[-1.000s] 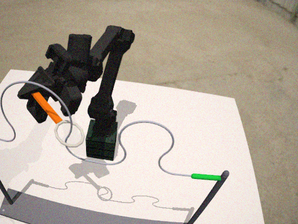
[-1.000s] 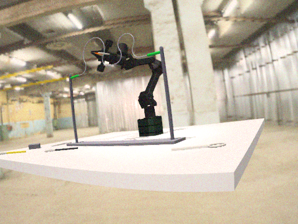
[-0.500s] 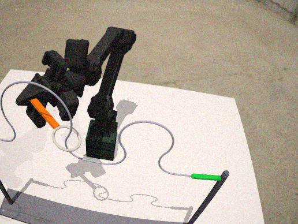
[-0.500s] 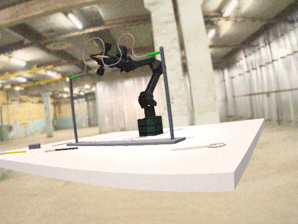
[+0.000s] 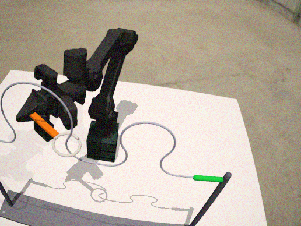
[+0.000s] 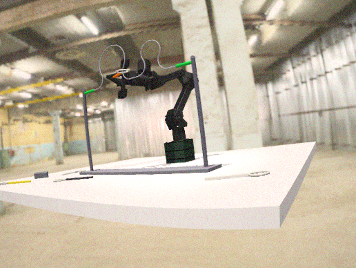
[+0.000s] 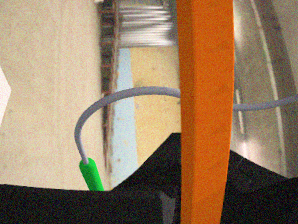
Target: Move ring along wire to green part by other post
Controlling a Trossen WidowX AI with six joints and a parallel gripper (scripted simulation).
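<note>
Now: gripper tip 9 cm to the right of the orange-handled ring and 1 cm above it. The rest, counted from my gripper tip: grey block: 42 cm below, 35 cm to the right, 22 cm ahead; then pale ring tool: 67 cm to the left, 43 cm below, 16 cm ahead; then yellow-handled ring tool: 43 cm below, 43 cm ahead, 28 cm to the right.
</note>
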